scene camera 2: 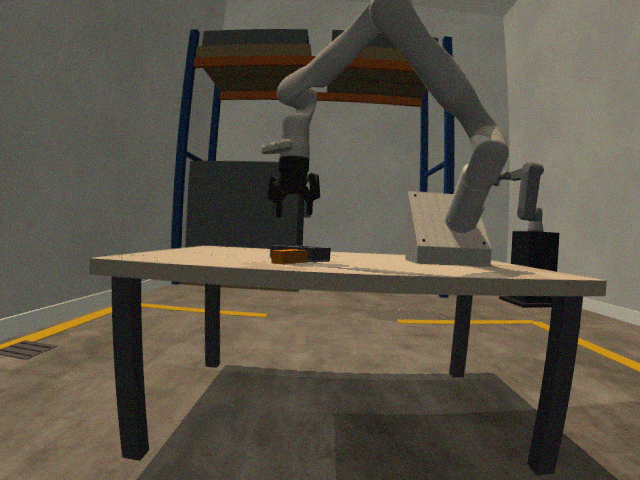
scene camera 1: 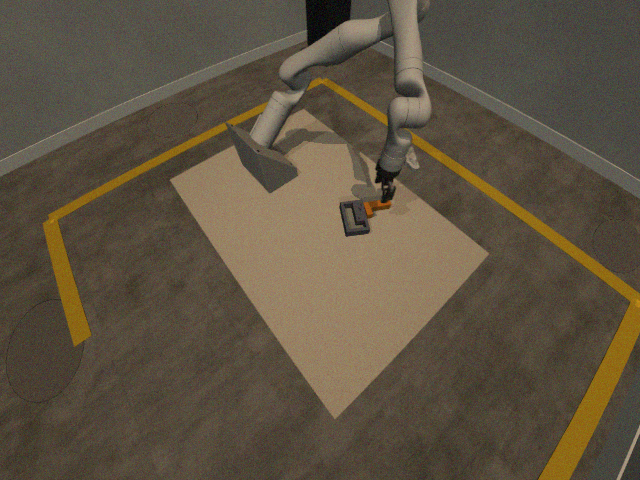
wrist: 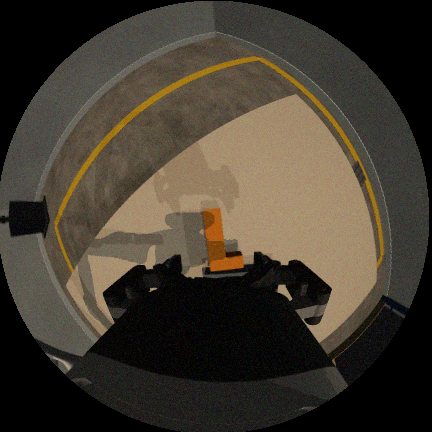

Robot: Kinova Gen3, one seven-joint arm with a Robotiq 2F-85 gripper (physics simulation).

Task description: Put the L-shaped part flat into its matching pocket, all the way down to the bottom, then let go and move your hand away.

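Places are measured from the arm's base along level axes (x ahead, y left, z up), in metres.
Where they show: gripper, fingertip midpoint: [scene camera 2: 292, 217] [scene camera 1: 380, 192] [wrist: 216, 261]; arm's base, origin of the base link: [scene camera 2: 458, 221] [scene camera 1: 260, 142].
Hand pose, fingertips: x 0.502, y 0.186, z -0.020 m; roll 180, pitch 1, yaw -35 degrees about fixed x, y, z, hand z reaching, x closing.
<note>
Things, the pixels of their top centre, and the offset from my fingertips.
- orange L-shaped part, middle of its top: [wrist: 223, 239] [scene camera 2: 285, 249] [scene camera 1: 378, 206] 0.013 m ahead, 0.002 m left, 0.080 m down
- dark grey pocket block, middle of its top: [scene camera 2: 300, 246] [scene camera 1: 354, 215] 0.020 m back, 0.103 m right, 0.073 m down
The orange L-shaped part [scene camera 1: 368, 209] [scene camera 2: 288, 256] [wrist: 213, 230] lies flat on the table, outside the pocket, with its short leg close beside the dark grey pocket block [scene camera 1: 344, 222] [scene camera 2: 319, 254]. Whether they touch is unclear. The L-shaped pocket is open and empty in scene camera 1; the wrist view shows little of the block. My gripper [scene camera 1: 386, 199] [scene camera 2: 293, 214] [wrist: 216, 261] is open and empty, pointing down. It hangs above the orange part, with clear height between fingertips and part in scene camera 2.
The light table [scene camera 1: 336, 310] [scene camera 2: 361, 284] carries the grey wedge-shaped mount [scene camera 1: 266, 167] [scene camera 2: 449, 255] at my arm's base. A blue-posted shelf rack [scene camera 2: 185, 129] stands behind the table. Another small arm [scene camera 2: 528, 193] stands on a black pedestal [scene camera 2: 535, 253] at the right.
</note>
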